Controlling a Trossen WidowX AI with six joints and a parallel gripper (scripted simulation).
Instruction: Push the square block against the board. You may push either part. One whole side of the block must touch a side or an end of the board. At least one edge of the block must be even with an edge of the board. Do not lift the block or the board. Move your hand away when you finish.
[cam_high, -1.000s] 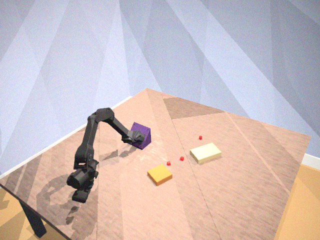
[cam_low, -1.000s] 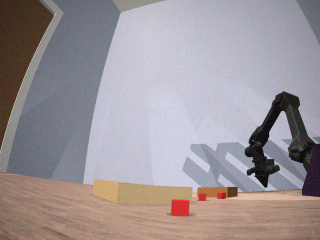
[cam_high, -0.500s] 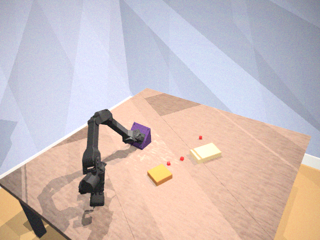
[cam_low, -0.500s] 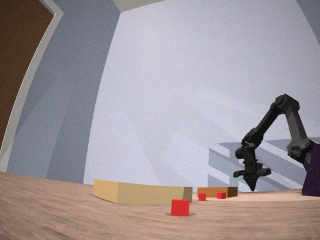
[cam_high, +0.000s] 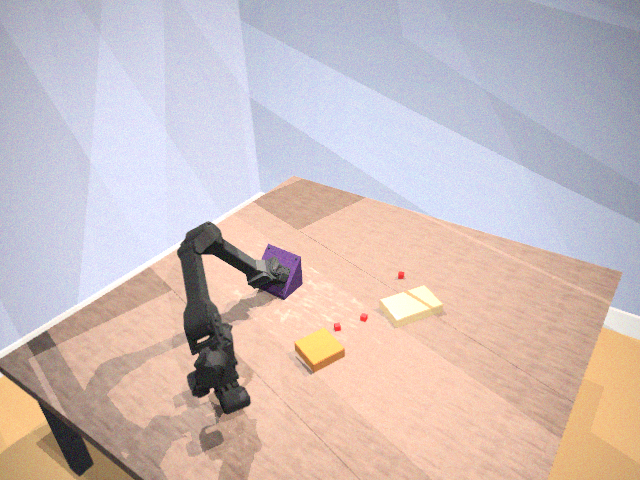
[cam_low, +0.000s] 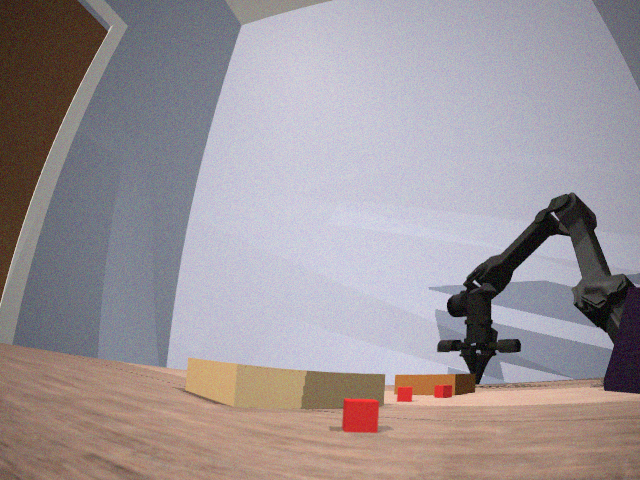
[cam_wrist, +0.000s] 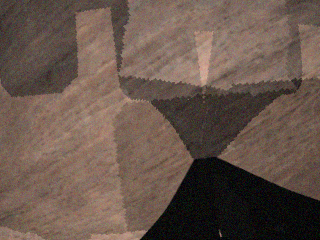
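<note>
The square block is 90 mm ahead of my gripper tip, 270 mm to the left of it and 10 mm above it. The rest, counted from my gripper tip: cream board 220 mm ahead, 550 mm to the left, 10 mm above.
</note>
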